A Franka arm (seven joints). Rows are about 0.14 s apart.
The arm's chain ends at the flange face. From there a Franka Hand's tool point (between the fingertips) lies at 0.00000 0.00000 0.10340 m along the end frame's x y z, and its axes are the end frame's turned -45 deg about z.
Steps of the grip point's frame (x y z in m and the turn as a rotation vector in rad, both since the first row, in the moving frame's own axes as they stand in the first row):
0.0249 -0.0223 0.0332 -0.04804 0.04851 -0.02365
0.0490 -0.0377 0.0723 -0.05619 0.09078 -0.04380
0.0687 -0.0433 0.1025 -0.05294 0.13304 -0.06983
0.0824 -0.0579 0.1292 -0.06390 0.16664 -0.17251
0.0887 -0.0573 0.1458 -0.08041 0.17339 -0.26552
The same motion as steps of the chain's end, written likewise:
-0.0052 -0.0333 0.0334 0.00033 0.06827 -0.02365
-0.0027 -0.0585 0.0729 0.02446 0.10392 -0.04380
0.0046 -0.0729 0.1036 0.05664 0.13151 -0.06983
0.0013 -0.0903 0.1308 0.07265 0.16302 -0.17251
0.0049 -0.0941 0.1477 0.06575 0.17946 -0.26552

